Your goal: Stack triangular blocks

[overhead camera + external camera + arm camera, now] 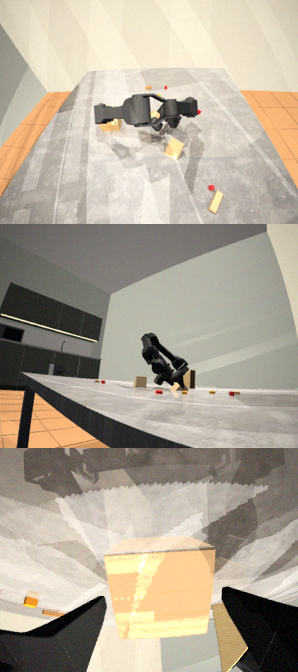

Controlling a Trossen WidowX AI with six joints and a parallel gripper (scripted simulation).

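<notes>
The tan triangular block is 10 mm above my gripper tip.
</notes>
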